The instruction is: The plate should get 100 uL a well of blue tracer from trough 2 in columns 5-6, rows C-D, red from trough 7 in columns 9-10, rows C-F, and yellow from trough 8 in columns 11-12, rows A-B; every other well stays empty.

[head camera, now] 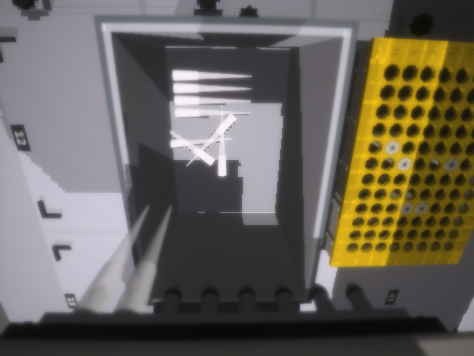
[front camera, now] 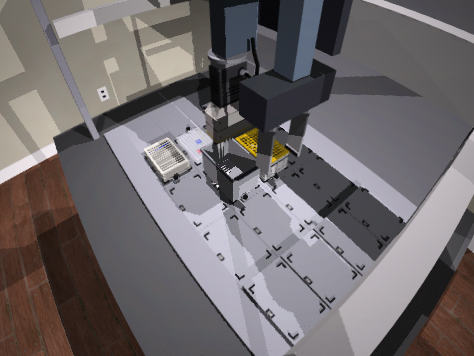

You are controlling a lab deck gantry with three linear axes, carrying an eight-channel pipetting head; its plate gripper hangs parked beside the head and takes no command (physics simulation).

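The pipetting head (front camera: 223,122) (head camera: 225,327) hangs over the grey waste bin (front camera: 240,189) (head camera: 227,24). Two pale tips (head camera: 102,285) (head camera: 142,270) sit on its leftmost channels in the head view; their ends are over the bin's left part. The other channels are bare. The plate (front camera: 185,138) lies behind the bin in the front view, with a blue patch (front camera: 199,141) and a red patch (front camera: 199,151); single wells cannot be told, and the head hides part of it. The trough holder (front camera: 168,159) stands left of the plate. The parked gripper (front camera: 281,162) is open, its two paddles apart.
A yellow tip rack (front camera: 252,142) (head camera: 350,258) stands right of the bin, mostly empty holes with several white tips. Several used tips (head camera: 212,77) lie on the bin floor. The bin's high walls stand between rack and trough holder. Black slot corner marks cover the deck.
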